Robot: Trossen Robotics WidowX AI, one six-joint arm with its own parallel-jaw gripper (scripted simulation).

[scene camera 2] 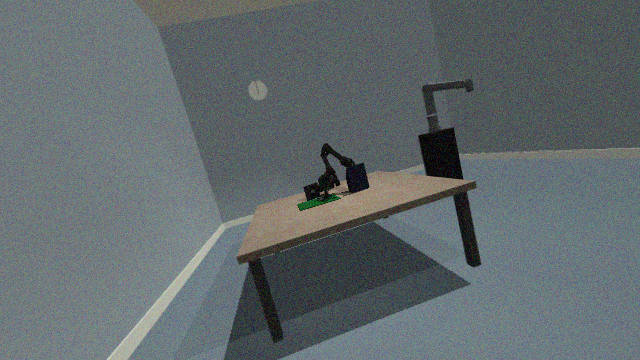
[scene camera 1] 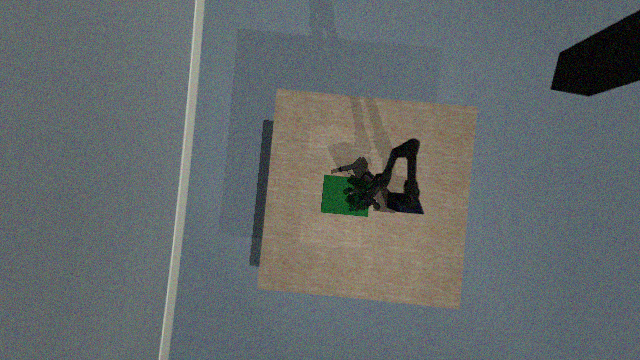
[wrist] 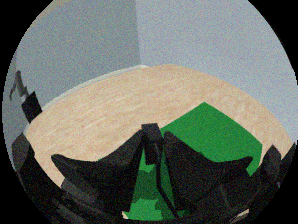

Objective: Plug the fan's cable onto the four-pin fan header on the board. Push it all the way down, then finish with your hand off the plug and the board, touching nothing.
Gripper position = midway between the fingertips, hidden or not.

Note:
I see my gripper (wrist: 153, 134) and a green board (wrist: 208, 131).

